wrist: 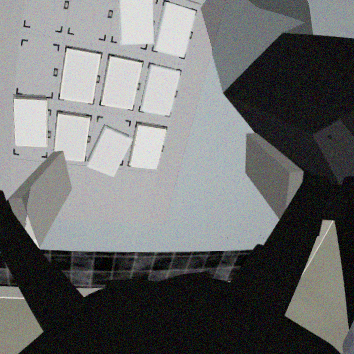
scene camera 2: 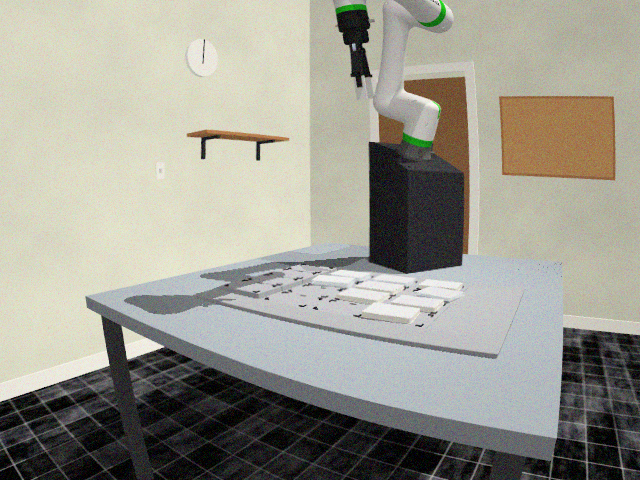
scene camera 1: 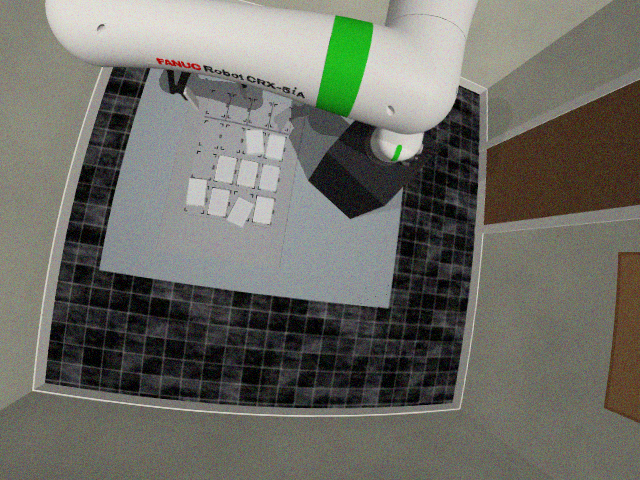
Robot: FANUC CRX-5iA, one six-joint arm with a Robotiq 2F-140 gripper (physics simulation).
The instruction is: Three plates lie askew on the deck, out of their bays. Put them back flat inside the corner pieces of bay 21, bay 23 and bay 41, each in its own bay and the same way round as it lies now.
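Pixels of known places: gripper, fingertip midpoint: (wrist: 156, 161) (scene camera 2: 365, 99) (scene camera 1: 221, 100); arm's base at its link origin: (scene camera 2: 413, 155).
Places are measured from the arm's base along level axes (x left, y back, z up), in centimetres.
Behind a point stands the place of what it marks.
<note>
Three white plates lie askew on the grey deck (scene camera 1: 222, 240) @[x 45.8, y -52.7, z -44.0 cm] (scene camera 2: 465, 338) @[x 48.1, y -76.0, z -44.0 cm] (wrist: 120, 205) @[x 47.9, y -40.1, z -44.0 cm]. One plate (scene camera 1: 240, 212) @[x 31.0, y -47.5, z -42.4 cm] (scene camera 2: 439, 294) @[x 31.5, y -50.1, z -42.4 cm] (wrist: 110, 150) @[x 29.9, y -47.4, z -42.4 cm] is clearly turned and overhangs its corner pieces. Another plate (scene camera 1: 196, 191) @[x 26.2, y -69.8, z -42.4 cm] (scene camera 2: 391, 312) @[x 27.2, y -71.5, z -42.4 cm] (wrist: 31, 121) @[x 25.8, y -69.4, z -42.4 cm], at the row's left end in the wrist view, is shifted off its corner pieces. A third plate (scene camera 1: 254, 142) @[x -4.6, y -49.8, z -42.4 cm] (scene camera 2: 333, 280) @[x -4.0, y -51.5, z -42.4 cm] (wrist: 136, 21) @[x -4.4, y -49.6, z -42.4 cm] is slightly turned, in the row of two; its top is cut off in the wrist view. Bay numbers are not readable. My gripper (scene camera 2: 364, 94) @[x 9.8, y -54.1, z 12.9 cm] (wrist: 156, 161) @[x 9.8, y -54.1, z 12.9 cm] is open and empty, high above the table. The arm mostly hides it in scene camera 1.
Several other white plates stand among corner pieces, including one (scene camera 1: 263, 210) @[x 27.4, y -37.2, z -42.5 cm] (wrist: 148, 145) @[x 26.4, y -37.2, z -42.6 cm] beside the turned plate. A raised deck part (scene camera 2: 256, 291) @[x -13.1, y -76.5, z -42.3 cm] bears more corner pieces. The black pedestal (scene camera 1: 351, 191) @[x 14.7, y -3.5, z -17.9 cm] (scene camera 2: 413, 217) @[x 7.5, y -16.9, z -24.3 cm] stands beside the deck on the table (scene camera 1: 336, 258) @[x 42.0, y 4.1, z -45.0 cm] (scene camera 2: 310, 356) @[x 24.0, y -98.4, z -45.0 cm].
</note>
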